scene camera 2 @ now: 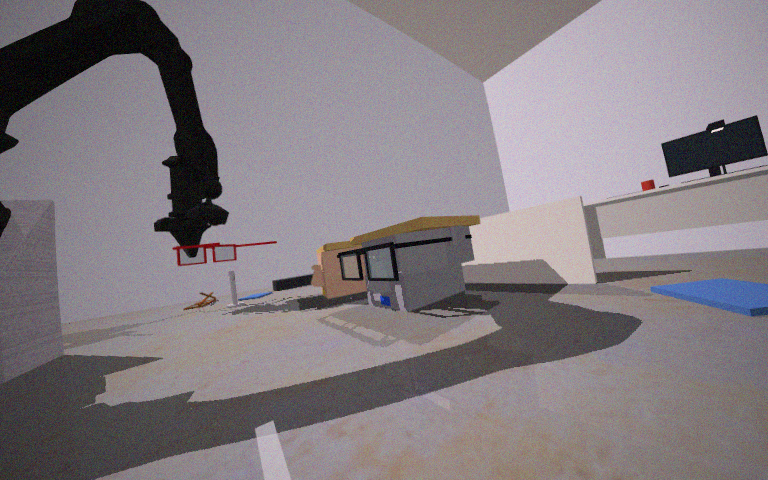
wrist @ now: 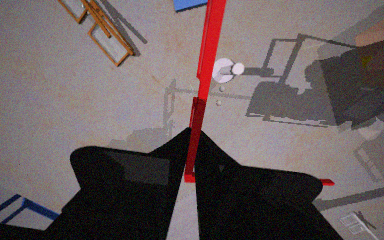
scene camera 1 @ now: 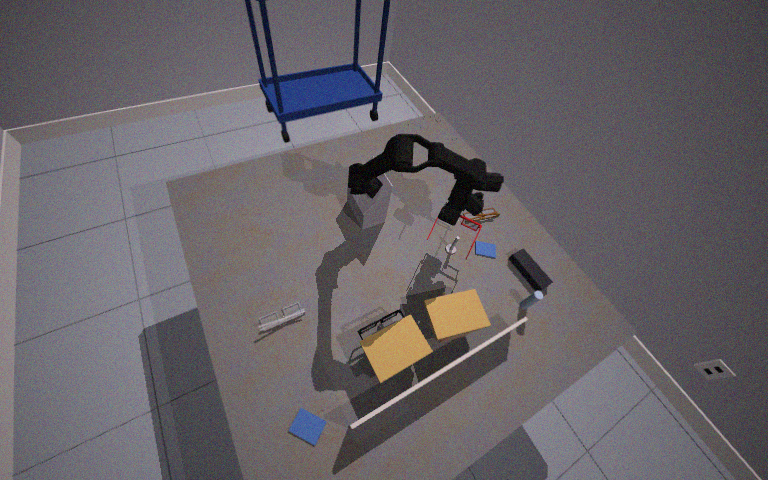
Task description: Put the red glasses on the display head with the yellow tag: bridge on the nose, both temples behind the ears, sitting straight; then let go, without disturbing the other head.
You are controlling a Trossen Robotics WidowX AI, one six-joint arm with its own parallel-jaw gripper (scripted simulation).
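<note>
On scene camera 2 you'd see my gripper (scene camera 2: 192, 257). Scene camera 1 has the gripper as well (scene camera 1: 449, 215), along with a black box (scene camera 1: 532, 273) and a blue pad (scene camera 1: 306, 425). The wrist view gives me my gripper (wrist: 193, 132) again, but the black box is out of frame in the wrist view.
</note>
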